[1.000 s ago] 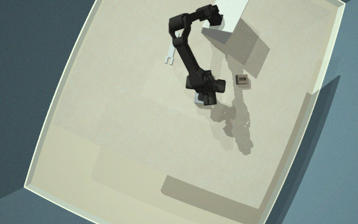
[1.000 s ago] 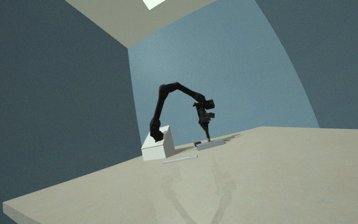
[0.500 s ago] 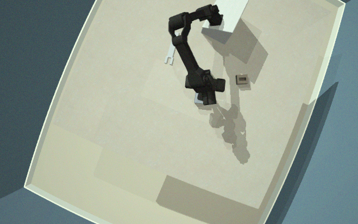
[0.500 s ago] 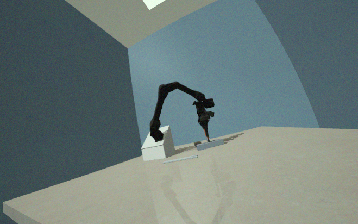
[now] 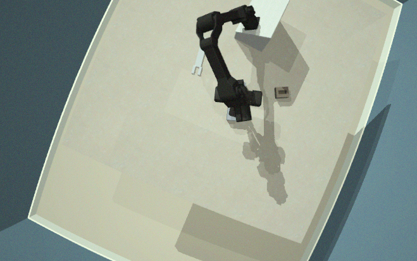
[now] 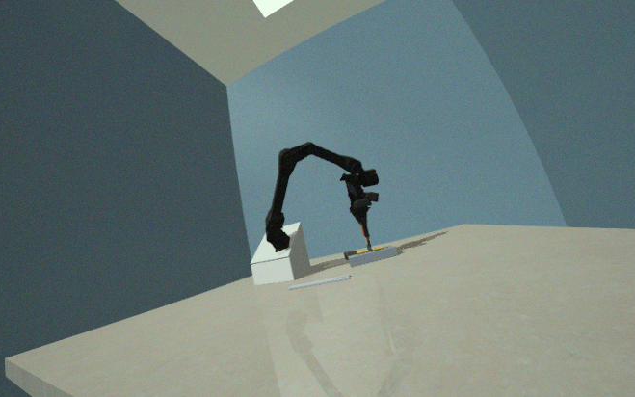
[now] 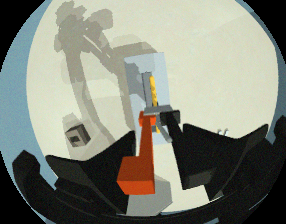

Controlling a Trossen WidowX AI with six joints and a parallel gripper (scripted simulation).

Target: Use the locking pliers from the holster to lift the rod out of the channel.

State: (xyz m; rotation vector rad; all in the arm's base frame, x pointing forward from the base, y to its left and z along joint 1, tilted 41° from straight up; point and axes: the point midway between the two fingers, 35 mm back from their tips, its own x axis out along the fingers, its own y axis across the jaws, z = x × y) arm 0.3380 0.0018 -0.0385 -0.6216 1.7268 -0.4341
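The thin yellow rod lies 9 cm below my gripper tip. Also, from my gripper tip: orange handle (1 cm to the left); grey channel block (1 cm to the left, 11 cm below); holster (11 cm behind, 20 cm to the left, 12 cm below).
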